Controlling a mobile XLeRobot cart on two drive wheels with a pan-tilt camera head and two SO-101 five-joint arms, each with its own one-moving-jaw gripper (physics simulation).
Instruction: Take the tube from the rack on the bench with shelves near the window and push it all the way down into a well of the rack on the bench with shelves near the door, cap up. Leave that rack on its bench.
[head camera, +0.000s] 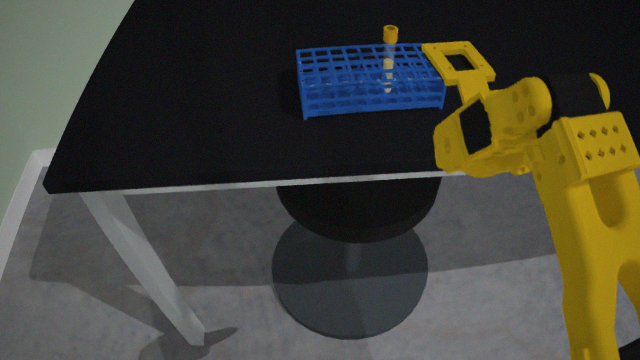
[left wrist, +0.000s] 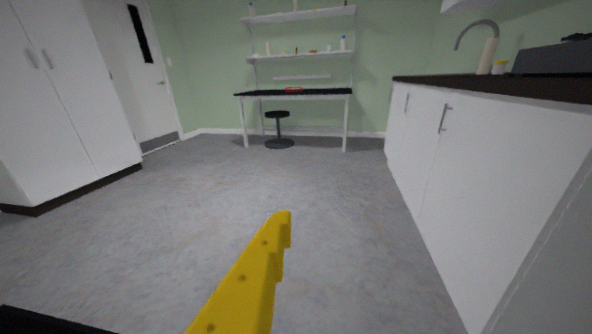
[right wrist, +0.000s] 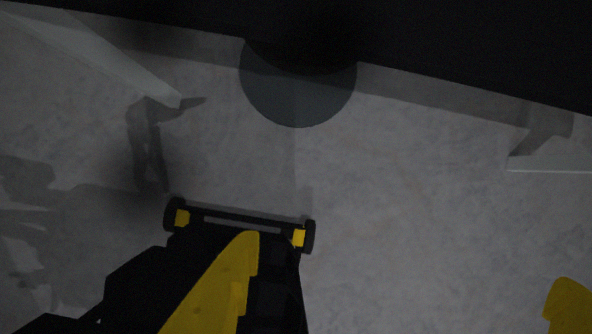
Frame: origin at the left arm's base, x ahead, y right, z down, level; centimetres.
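Seen in the pictures: left end effector, tool point: (left wrist: 290, 224); right end effector, tool point: (head camera: 443, 160) (right wrist: 258, 247).
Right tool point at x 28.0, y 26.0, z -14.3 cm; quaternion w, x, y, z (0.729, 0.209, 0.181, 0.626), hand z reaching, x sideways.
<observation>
Pixels of each thing's top centre, then the offset from my right tool point to it. "spot": a spot on its surface instead.
- orange cap, surface spot: (head camera: 390, 34) spot: dx +25.6, dy +0.8, dz +4.1 cm
- blue rack, middle of its top: (head camera: 371, 61) dx +27.5, dy -1.2, dz +9.9 cm
The tube, with an orange cap (head camera: 390, 34), stands upright in the blue rack (head camera: 350, 111) on the near black bench (head camera: 200, 140), right of the rack's middle. My right gripper (right wrist: 405, 257) is open and empty, its jaws wide apart above the floor and cart in the right wrist view. In the head view its camera mount overlaps the rack's right end, and the jaw tips cannot be made out. My left gripper (left wrist: 284, 220) is fully open, with one notched jaw in view. The red rack (left wrist: 294, 89) stands on the far bench (left wrist: 330, 92) with shelves.
A stool (head camera: 355, 215) (left wrist: 278, 115) stands at each bench; the near stool's base (right wrist: 300, 100) also shows in the right wrist view. My cart's black front bar (right wrist: 240, 215) lies below the right jaws. White cabinets (left wrist: 50, 100) stand left, a counter (left wrist: 465, 150) right. The door (left wrist: 125, 75) is back left.
</observation>
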